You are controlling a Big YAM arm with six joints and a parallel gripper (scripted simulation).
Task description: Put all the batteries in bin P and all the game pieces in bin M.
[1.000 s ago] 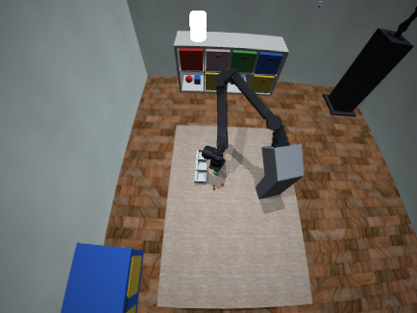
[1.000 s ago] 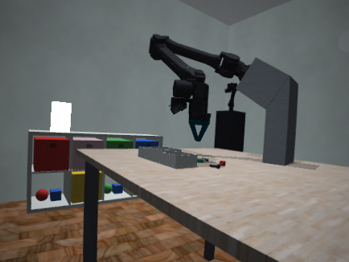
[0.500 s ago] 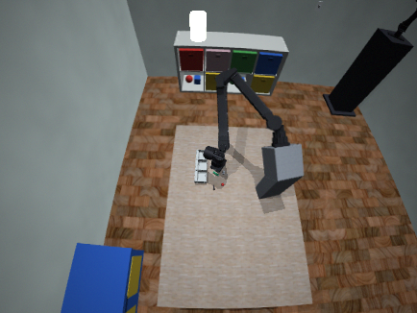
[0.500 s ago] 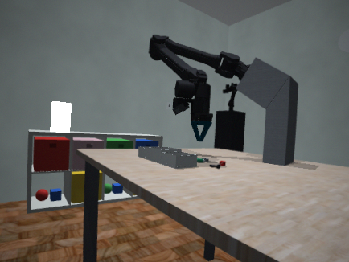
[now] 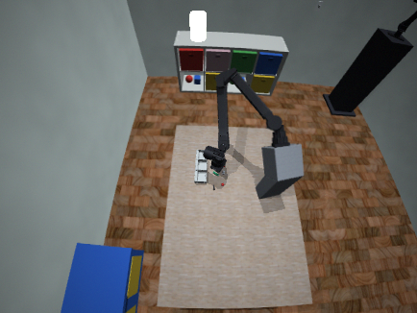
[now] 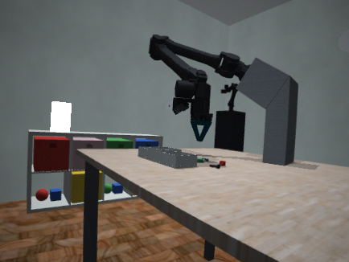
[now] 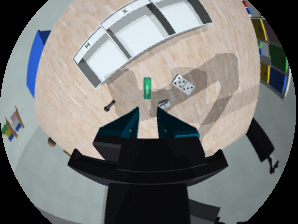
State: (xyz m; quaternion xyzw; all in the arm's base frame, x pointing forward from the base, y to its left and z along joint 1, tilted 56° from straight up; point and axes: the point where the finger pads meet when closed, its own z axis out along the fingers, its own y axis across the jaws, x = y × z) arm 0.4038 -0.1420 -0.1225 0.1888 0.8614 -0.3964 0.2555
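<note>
Right now the green piece is 80 mm below my hand. Also, from my hand: white piece: 80 mm below, 70 mm to the right, 30 mm behind; then black object: 110 mm to the left, 80 mm below, 20 mm ahead; then red game piece: 80 mm to the left, 80 mm below, 40 mm behind.
</note>
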